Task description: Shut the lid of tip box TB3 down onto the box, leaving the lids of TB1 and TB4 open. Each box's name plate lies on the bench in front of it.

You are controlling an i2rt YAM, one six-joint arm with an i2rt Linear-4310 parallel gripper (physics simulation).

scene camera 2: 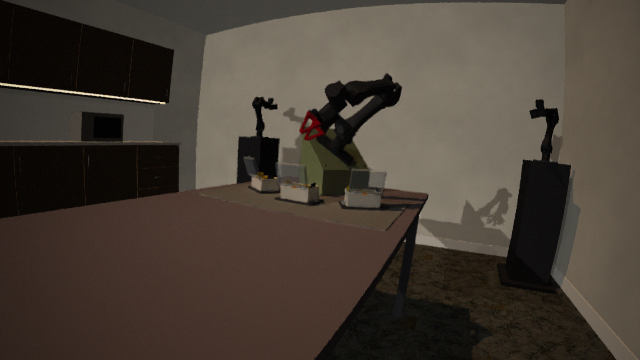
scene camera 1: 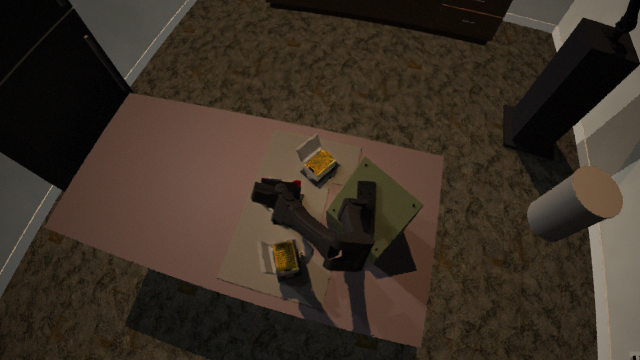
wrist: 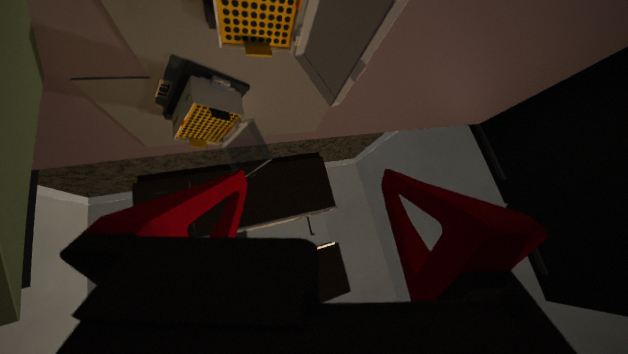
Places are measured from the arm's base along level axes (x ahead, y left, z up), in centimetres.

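Pixels of known places: gripper, between the fingertips: [scene camera 2: 303,136] [scene camera 1: 279,183] [wrist: 314,177]; arm's base, origin of its link: [scene camera 2: 334,149] [scene camera 1: 366,207].
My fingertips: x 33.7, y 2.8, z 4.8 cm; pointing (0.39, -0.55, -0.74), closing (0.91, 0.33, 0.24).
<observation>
Ahead of a thing's pixels: the offset from my fingertips to its middle. "spot": to the spot under its first point. Level surfaces: height alone.
TB1 {dx -9.3, dy -23.0, dz -21.2 cm} [scene camera 1: 320,164] [scene camera 2: 264,183] [wrist: 212,95] has a readable name plate {spot: dx -14.2, dy -20.0, dz -24.3 cm} [wrist: 162,88] in the wrist view; its lid {spot: dx -1.7, dy -27.0, dz -14.1 cm} [scene camera 1: 308,147] [scene camera 2: 251,166] stands open. The middle box {dx -1.8, dy -0.3, dz -21.2 cm} [scene camera 2: 298,193] [wrist: 257,22] has its lid [scene camera 2: 291,172] [wrist: 347,45] raised; the arm hides this box in scene camera 1. The third box {dx -9.4, dy +21.4, dz -21.2 cm} [scene camera 1: 286,257] [scene camera 2: 362,199] also has its lid [scene camera 1: 266,257] [scene camera 2: 367,179] open. I cannot read which of these two is TB3 and which TB4. My gripper [scene camera 2: 311,131] [wrist: 314,177] is open and empty, above the middle box and apart from its lid.
The boxes stand on a beige mat {dz -24.5 cm} [scene camera 1: 250,250] [scene camera 2: 350,216] on the pink bench {dz -24.8 cm} [scene camera 1: 165,165] [scene camera 2: 175,270]. The arm's green mount [scene camera 1: 395,205] [scene camera 2: 335,180] stands beside the mat. A dark tall cabinet [scene camera 1: 45,85] [wrist: 565,175] is past the bench's far end.
</observation>
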